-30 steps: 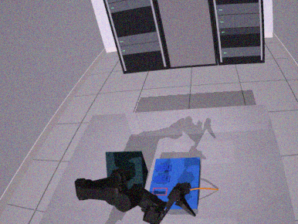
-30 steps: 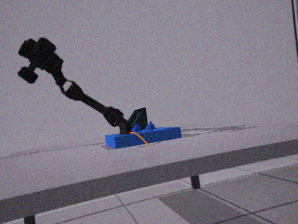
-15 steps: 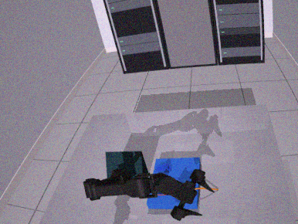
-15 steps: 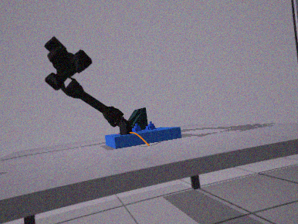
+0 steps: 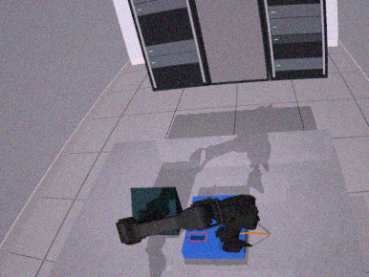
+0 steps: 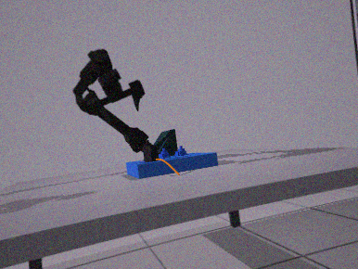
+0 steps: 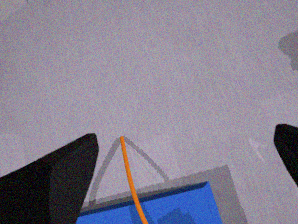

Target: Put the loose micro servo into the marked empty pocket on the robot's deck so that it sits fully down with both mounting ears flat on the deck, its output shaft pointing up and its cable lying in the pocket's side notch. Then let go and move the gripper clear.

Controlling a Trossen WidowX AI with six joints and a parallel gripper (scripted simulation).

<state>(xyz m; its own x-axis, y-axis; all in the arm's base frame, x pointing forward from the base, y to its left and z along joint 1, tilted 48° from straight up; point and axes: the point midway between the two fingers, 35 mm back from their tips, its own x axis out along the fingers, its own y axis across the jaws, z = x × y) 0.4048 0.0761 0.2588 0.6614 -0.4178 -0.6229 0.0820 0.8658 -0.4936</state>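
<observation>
My gripper tip is now 150 mm past the blue deck, 160 mm to the right of it and 190 mm above it.
</observation>
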